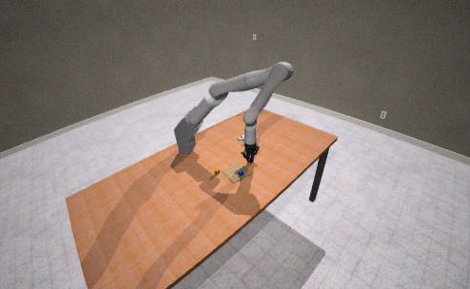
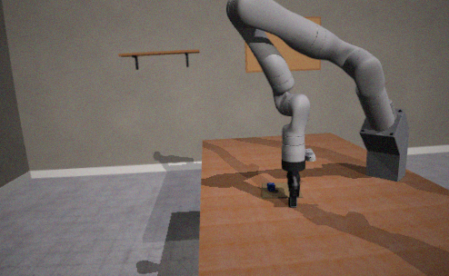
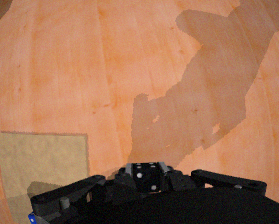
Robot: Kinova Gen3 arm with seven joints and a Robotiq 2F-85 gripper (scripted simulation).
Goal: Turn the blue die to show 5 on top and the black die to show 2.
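Right now the tan mat is 20 mm ahead of my hand, 130 mm to the right of it and 20 mm below it. Also, from my hand: blue die (60 mm ahead, 130 mm to the right); then yellow die (50 mm behind, 230 mm to the right, 10 mm below); then black die (10 mm below).
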